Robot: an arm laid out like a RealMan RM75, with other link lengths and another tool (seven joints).
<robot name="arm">
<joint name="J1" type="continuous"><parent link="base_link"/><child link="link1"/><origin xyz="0.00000 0.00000 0.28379"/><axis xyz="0 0 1"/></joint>
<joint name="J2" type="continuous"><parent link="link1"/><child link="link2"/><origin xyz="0.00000 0.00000 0.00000"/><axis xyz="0 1 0"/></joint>
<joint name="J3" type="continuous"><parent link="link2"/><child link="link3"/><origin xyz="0.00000 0.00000 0.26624"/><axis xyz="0 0 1"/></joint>
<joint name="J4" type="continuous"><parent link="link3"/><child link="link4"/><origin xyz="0.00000 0.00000 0.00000"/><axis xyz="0 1 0"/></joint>
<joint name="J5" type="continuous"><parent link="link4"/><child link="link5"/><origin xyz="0.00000 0.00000 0.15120"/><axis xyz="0 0 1"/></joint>
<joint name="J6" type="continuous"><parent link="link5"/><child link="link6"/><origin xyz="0.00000 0.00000 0.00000"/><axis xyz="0 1 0"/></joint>
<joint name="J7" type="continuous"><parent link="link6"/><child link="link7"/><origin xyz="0.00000 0.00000 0.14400"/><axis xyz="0 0 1"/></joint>
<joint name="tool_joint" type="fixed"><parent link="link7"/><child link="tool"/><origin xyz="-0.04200 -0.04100 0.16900" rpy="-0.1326 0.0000 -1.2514"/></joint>
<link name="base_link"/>
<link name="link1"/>
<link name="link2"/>
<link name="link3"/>
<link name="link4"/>
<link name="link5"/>
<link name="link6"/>
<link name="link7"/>
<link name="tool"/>
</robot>
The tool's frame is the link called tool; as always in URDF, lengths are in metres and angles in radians. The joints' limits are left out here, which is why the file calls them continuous.
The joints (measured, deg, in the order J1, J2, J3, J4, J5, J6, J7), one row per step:
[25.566, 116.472, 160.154, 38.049, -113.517, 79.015, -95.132]
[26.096, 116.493, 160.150, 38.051, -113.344, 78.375, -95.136]
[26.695, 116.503, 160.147, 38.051, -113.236, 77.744, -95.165]
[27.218, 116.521, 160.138, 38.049, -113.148, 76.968, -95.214]
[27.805, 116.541, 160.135, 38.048, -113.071, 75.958, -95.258]
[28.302, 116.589, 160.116, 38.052, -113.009, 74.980, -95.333]
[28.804, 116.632, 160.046, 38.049, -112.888, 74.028, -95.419]
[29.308, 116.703, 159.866, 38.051, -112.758, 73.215, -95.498]
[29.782, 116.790, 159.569, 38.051, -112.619, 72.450, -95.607]
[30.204, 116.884, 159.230, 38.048, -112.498, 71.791, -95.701]
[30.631, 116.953, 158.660, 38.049, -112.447, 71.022, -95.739]
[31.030, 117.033, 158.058, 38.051, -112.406, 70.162, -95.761]
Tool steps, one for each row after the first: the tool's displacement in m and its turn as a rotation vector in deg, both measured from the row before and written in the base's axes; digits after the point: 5 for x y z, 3 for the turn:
[-0.00187, 0.00410, 0.00186, 0.448, -0.165, 0.090]
[-0.00235, 0.00428, 0.00166, 0.404, -0.223, 0.168]
[-0.00110, 0.00413, 0.00179, 0.460, -0.303, -0.006]
[-0.00056, 0.00486, 0.00228, 0.578, -0.397, -0.124]
[-0.00013, 0.00424, 0.00192, 0.535, -0.398, -0.167]
[-0.00057, 0.00422, 0.00192, 0.528, -0.374, -0.107]
[-0.00163, 0.00378, 0.00094, 0.365, -0.328, 0.046]
[-0.00199, 0.00338, 0.00020, 0.254, -0.360, 0.122]
[-0.00212, 0.00284, -0.00039, 0.147, -0.327, 0.157]
[-0.00190, 0.00278, -0.00130, -0.014, -0.502, 0.145]
[-0.00135, 0.00275, -0.00134, 0.003, -0.541, 0.059]

